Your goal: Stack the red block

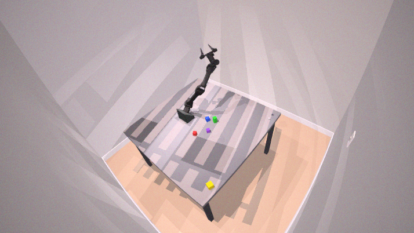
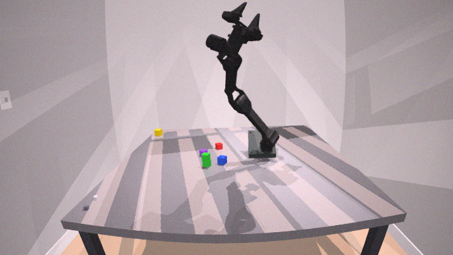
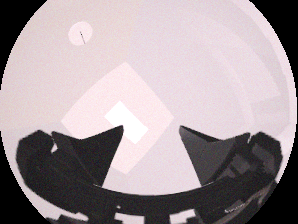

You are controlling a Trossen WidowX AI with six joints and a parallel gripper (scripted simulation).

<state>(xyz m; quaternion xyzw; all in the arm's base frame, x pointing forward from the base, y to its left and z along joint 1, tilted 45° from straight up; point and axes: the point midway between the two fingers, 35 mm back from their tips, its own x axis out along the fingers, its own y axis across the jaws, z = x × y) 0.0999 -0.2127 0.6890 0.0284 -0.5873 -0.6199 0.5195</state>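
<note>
Right now my gripper tip is 710 mm above the red block, 460 mm to the left of it and 200 mm short of it. Also, from my gripper tip: yellow block (770 mm to the right, 720 mm ahead, 710 mm below); then blue block (710 mm below, 240 mm to the right, 160 mm ahead); then purple block (710 mm below, 350 mm to the right, 280 mm ahead).
</note>
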